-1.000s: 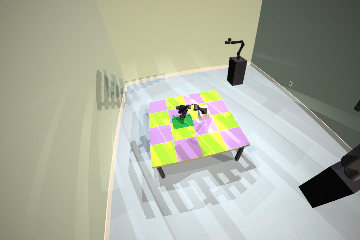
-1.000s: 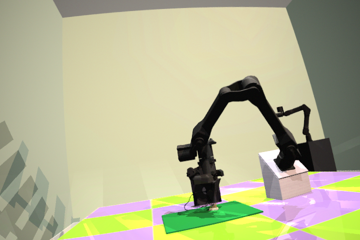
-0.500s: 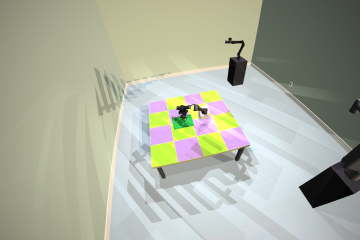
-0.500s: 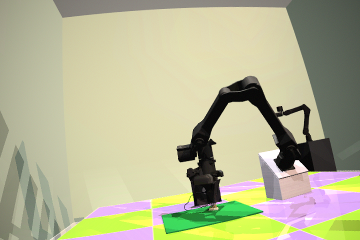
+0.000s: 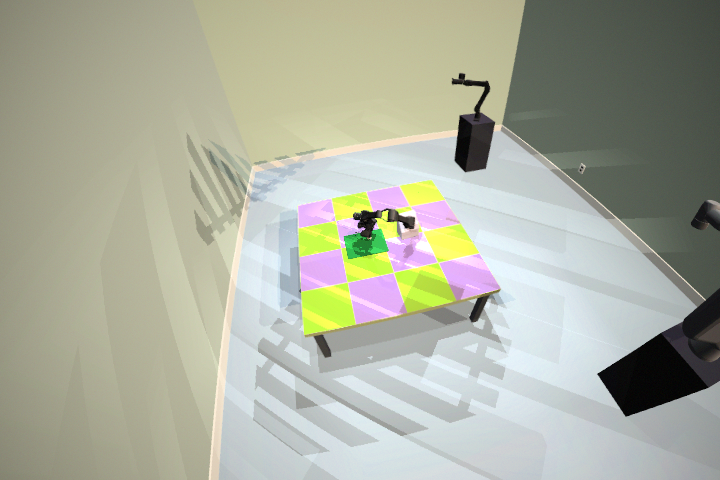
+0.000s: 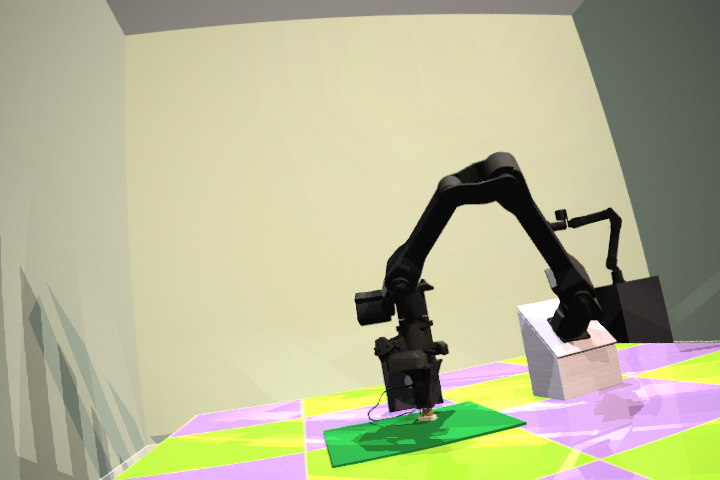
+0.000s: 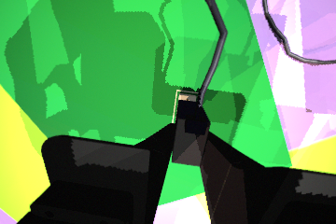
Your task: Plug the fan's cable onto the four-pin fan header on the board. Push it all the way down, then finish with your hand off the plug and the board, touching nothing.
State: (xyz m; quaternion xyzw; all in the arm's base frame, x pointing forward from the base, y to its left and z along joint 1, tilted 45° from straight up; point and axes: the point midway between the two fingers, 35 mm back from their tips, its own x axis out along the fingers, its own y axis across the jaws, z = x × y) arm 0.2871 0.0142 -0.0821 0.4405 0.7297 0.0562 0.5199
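The four-pin header lies 40 mm below my gripper tip. Also, from my gripper tip: fan: 150 mm to the right, 20 mm behind, 20 mm above; green board: 50 mm below, 40 mm to the left, 40 mm ahead; black fan plug: 10 mm above.
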